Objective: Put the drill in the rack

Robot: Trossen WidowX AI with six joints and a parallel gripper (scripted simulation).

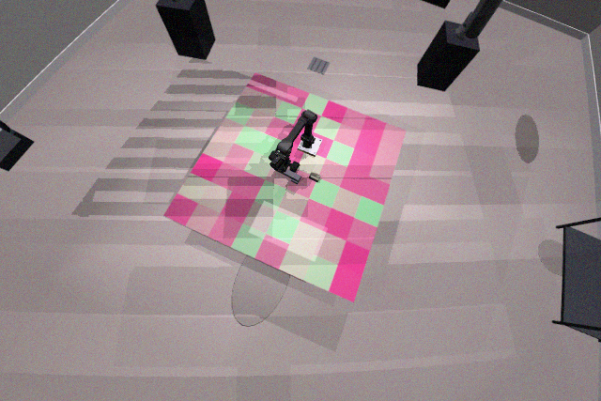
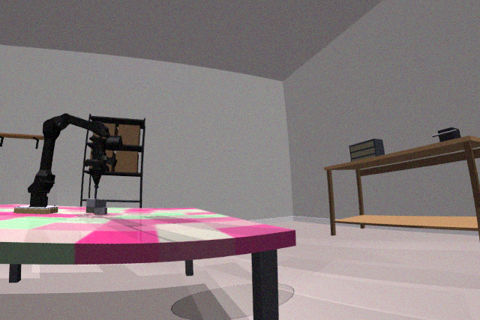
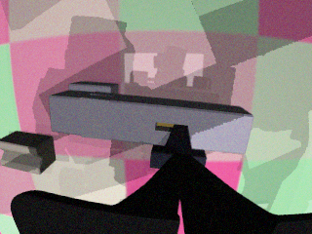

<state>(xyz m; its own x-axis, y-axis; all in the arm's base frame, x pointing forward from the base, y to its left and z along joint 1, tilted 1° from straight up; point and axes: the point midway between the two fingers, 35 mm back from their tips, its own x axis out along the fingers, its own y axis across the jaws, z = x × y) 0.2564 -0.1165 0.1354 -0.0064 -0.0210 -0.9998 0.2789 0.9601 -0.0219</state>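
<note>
The drill lies 1 cm ahead of my gripper tip, 5 cm to the left of it and 8 cm below it. The rest, counted from my gripper tip: grey fixture 1 cm ahead, 3 cm to the left, 9 cm below; rack 2 cm behind, 21 cm to the left, 11 cm below.
</note>
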